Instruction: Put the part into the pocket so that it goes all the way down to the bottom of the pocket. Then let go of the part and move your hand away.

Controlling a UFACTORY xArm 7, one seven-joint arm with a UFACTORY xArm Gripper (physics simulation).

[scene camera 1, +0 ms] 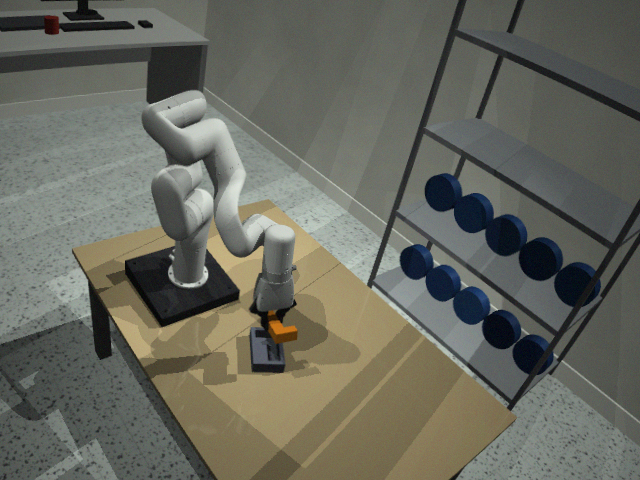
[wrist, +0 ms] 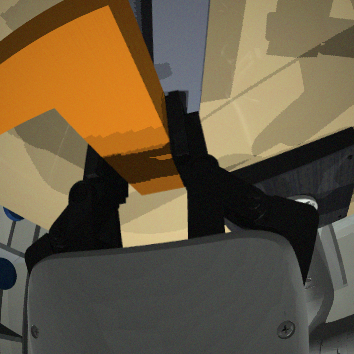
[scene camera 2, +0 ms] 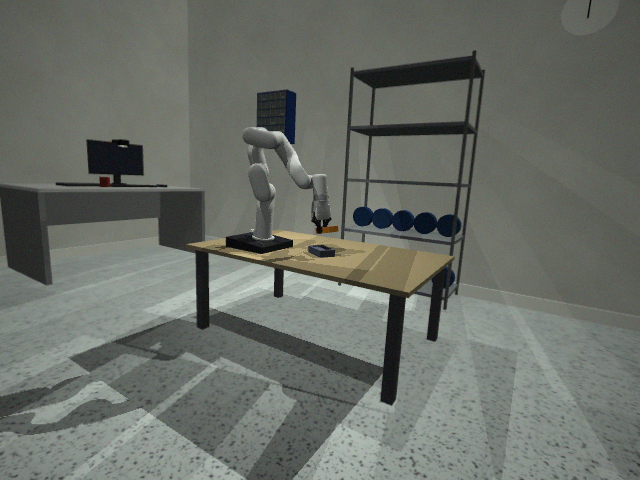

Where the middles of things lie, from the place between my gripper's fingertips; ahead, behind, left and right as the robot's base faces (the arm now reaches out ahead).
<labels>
The pocket block (scene camera 1: pixel 266 356) lies 10 cm below my hand. Round my hand: orange L-shaped part (wrist: pixel 95 70) 2 cm ahead, 2 cm above, 1 cm to the right.
</labels>
